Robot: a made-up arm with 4 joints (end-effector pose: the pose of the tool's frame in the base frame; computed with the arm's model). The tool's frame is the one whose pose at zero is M.
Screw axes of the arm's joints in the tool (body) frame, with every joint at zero. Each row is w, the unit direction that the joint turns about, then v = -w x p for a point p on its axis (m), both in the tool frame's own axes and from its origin. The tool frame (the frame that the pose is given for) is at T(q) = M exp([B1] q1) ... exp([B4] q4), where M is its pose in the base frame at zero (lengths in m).
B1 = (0, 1, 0, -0.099, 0, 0.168)
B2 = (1, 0, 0, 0, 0.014, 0.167)
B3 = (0, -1, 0, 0.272, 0, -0.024)
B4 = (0, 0, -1, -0.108, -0.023, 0)
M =
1 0 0 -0.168
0 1 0 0.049
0 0 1 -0.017
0 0 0 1
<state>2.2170 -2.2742 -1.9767 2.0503</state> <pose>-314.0 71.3 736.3 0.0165 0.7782 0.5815 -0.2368</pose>
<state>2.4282 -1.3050 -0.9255 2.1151</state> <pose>126.9 171.5 626.6 0.3198 -0.9062 0.0014 0.2768</pose>
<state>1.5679 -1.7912 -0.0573 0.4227</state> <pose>-246.6 -163.8 311.1 0.5325 -0.6509 0.3245 0.4330</pose>
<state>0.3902 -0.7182 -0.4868 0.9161</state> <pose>-407.0 73.9 81.1 0.7528 -0.4906 0.2013 -0.3900</pose>
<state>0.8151 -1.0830 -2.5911 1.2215</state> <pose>-123.0 481.1 194.8 0.3219 0.7536 -0.5094 0.2628</pose>
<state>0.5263 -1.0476 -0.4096 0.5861</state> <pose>-394.4 5.7 65.3 0.7483 -0.5909 0.2297 -0.1953</pose>
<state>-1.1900 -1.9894 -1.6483 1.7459</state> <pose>323.6 170.1 -481.7 0.2943 0.1762 0.0176 0.9392</pose>
